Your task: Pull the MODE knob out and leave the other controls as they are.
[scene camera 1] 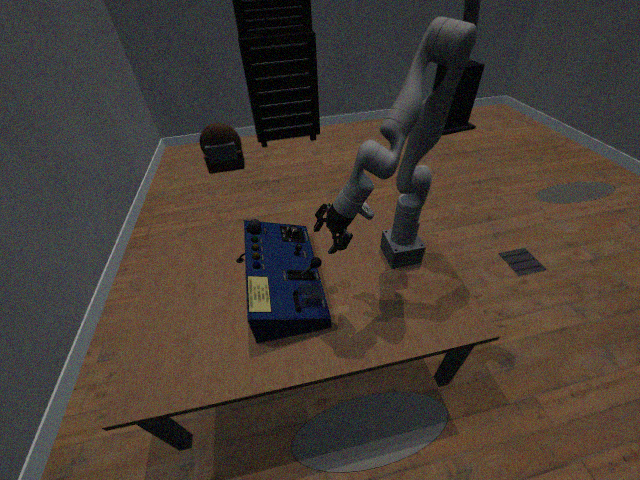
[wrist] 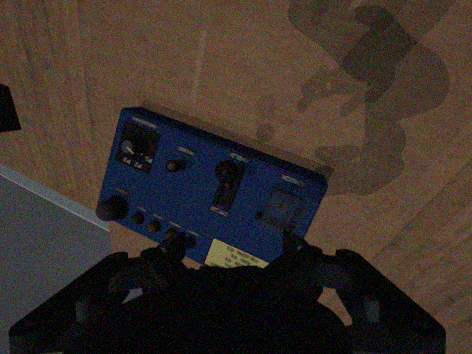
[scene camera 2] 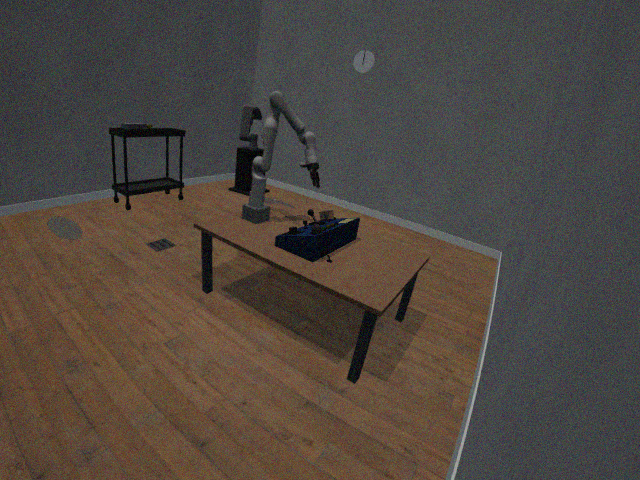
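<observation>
I am looking at a blue control panel [wrist: 221, 226], and this is the same spot as the one on the panel [scene camera 1: 276, 278].
</observation>
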